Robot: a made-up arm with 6 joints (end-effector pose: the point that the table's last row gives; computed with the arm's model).
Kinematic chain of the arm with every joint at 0, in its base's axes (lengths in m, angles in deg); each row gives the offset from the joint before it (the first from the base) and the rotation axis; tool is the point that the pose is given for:
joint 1: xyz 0 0 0.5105 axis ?
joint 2: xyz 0.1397 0 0 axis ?
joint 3: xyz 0 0 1.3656 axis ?
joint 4: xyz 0 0 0.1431 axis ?
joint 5: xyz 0.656 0 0 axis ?
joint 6: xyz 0.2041 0 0 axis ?
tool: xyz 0 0 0
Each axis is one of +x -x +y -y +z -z.
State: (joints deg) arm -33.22 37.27 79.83 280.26 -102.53 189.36
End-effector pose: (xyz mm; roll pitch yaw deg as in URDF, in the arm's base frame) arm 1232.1 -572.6 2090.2 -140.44 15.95 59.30
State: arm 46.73 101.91 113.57 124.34 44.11 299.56
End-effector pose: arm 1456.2 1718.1 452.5 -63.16 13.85 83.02
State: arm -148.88 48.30 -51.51 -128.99 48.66 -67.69
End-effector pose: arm -978.1 -451.3 631.7 58.41 34.78 76.39
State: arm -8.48 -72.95 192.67 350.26 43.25 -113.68
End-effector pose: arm -940.4 116.3 87.1 112.50 51.06 -19.11
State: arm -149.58 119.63 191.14 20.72 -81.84 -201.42
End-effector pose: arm -1405.1 -742.1 470.4 -165.11 9.15 -170.36
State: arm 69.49 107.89 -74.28 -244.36 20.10 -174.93
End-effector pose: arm 146.8 572.8 10.4 -118.64 -10.61 -128.88
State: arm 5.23 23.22 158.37 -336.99 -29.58 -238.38
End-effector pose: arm 55.0 -34.5 2317.6 6.74 -69.30 -141.68
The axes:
joint 1: +z
joint 2: +y
joint 3: -y
joint 4: -x
joint 5: -y
joint 6: -x

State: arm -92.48 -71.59 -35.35 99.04 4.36 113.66
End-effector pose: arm 38.9 544.8 1563.3 144.20 -35.44 -87.19
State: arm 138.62 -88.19 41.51 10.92 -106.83 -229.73
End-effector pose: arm 1201.8 -1009.4 1044.0 -122.76 -22.18 127.33
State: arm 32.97 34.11 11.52 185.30 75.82 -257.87
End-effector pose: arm 1299.1 820.9 1320.2 -72.05 80.20 -115.27
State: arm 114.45 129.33 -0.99 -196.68 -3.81 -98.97
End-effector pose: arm -310.5 692.3 -1111.4 117.08 53.32 -63.72
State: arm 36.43 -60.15 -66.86 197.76 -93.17 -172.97
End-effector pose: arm -330.6 -166.8 1449.7 -85.04 -71.96 115.98
